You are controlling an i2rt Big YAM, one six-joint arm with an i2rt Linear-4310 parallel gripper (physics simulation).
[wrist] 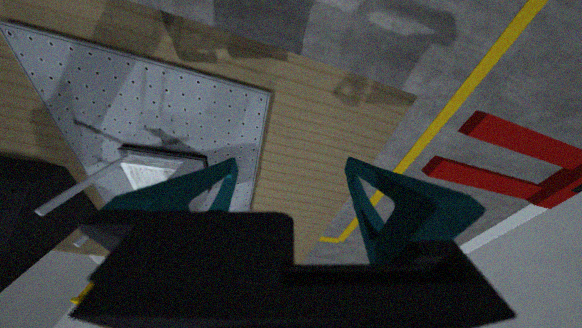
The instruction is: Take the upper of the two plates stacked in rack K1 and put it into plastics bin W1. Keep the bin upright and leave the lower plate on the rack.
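Frame: origin at the arm's base, x back, y right, z up, level; centimetres.
Seen in the pictures: gripper, fingertip midpoint: (291, 163).
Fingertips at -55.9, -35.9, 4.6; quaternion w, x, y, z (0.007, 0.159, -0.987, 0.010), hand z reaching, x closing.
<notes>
Offsets run from my fingertips to a thing's middle, as dx, dy, dz. "*": to the spot under its first point. Level surfaces: height alone.
My gripper (291, 163) is open and empty, with its two teal fingers wide apart. It hangs above the wooden table top @(dz -17.5) (320, 117), near the right edge of a perforated metal plate @(dz -16.2) (210, 110). A box-like thing with a dark rim @(* +22.0, +14.9, -15.8) (162, 150) and a pale inside stands on the metal plate, partly hidden behind the left finger. I cannot tell whether it is bin W1 or part of rack K1. The two stacked plates cannot be made out in the wrist view.
A large dark block (35, 200) is at the left, with a thin grey bar @(* +26.7, +16.7, -5.5) (82, 187) across its upper right. Beyond the table's right edge are a yellow floor line (452, 102) and a red forked object (520, 142). Dark shadows fall over the table and metal plate.
</notes>
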